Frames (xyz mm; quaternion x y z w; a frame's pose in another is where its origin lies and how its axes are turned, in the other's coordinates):
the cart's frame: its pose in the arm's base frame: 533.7 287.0 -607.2 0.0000 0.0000 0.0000 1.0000
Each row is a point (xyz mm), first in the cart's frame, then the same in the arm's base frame.
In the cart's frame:
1: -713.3 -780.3 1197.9
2: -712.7 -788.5 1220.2
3: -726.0 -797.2 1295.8
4: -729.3 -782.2 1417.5
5: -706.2 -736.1 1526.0
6: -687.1 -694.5 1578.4
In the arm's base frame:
1: -179.6 -493.3 590.7
2: -179.0 -501.5 613.0
3: -192.3 -510.2 688.6
4: -195.6 -495.2 810.3
5: -172.5 -449.1 918.8
6: -153.4 -407.5 971.2

